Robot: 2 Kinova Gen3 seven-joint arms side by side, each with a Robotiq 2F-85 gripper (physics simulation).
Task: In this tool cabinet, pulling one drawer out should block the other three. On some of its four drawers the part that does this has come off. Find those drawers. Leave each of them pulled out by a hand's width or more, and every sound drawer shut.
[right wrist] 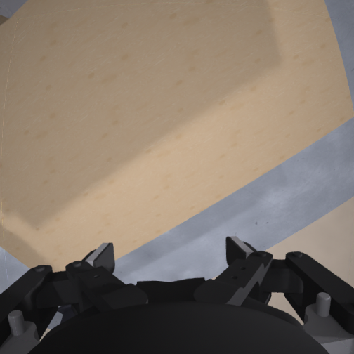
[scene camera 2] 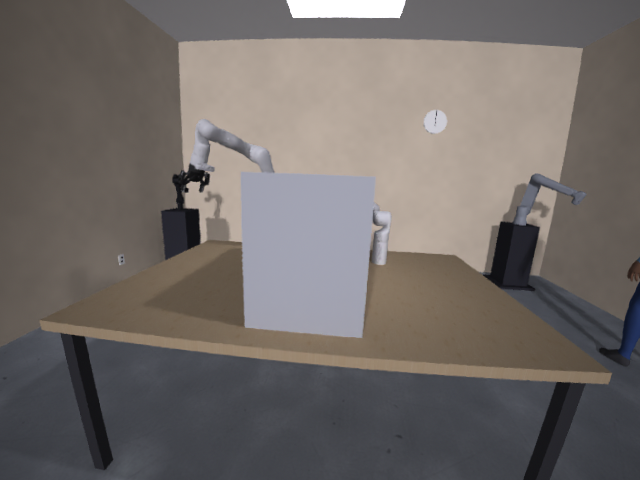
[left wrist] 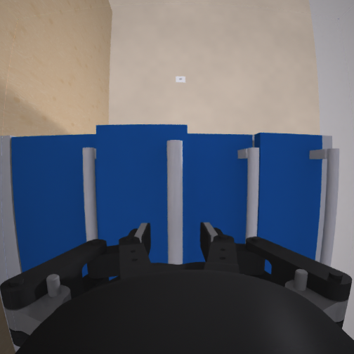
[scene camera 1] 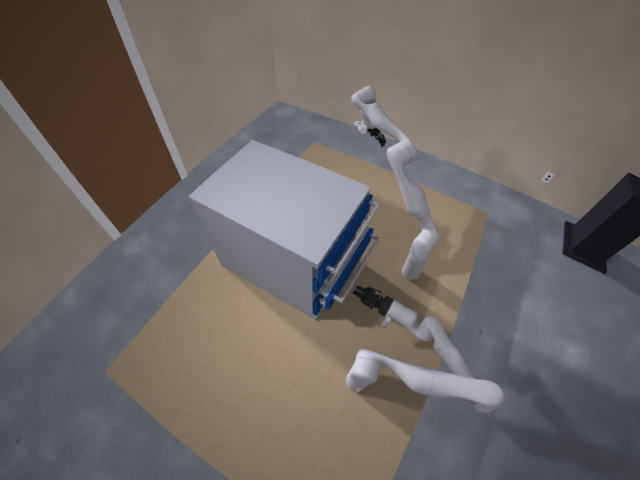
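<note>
The grey cabinet (scene camera 1: pixel 279 191) (scene camera 2: pixel 305 253) has four blue drawers, which lie as upright bands in the left wrist view. The third drawer from the top (scene camera 1: pixel 351 267) (left wrist: pixel 132 185) stands out a little. The top drawer (scene camera 1: pixel 343 240) (left wrist: pixel 290 190) seems to stand slightly proud. The second drawer (left wrist: pixel 217 190) and bottom drawer (left wrist: pixel 50 190) look shut. My left gripper (scene camera 1: pixel 356 290) (left wrist: pixel 175 233) is open, its fingers apart on either side of the third drawer's handle (left wrist: pixel 175 200). My right gripper (scene camera 1: pixel 383 140) (right wrist: pixel 170 252) is open and empty, high beyond the cabinet.
The cabinet stands on a wooden table (scene camera 1: pixel 248 372) (scene camera 2: pixel 439 320) and hides the drawer fronts in scene camera 2. The right arm's base (scene camera 1: pixel 412 268) stands in front of the cabinet, near the drawers. A dark pedestal (scene camera 1: pixel 602 227) stands away from the table.
</note>
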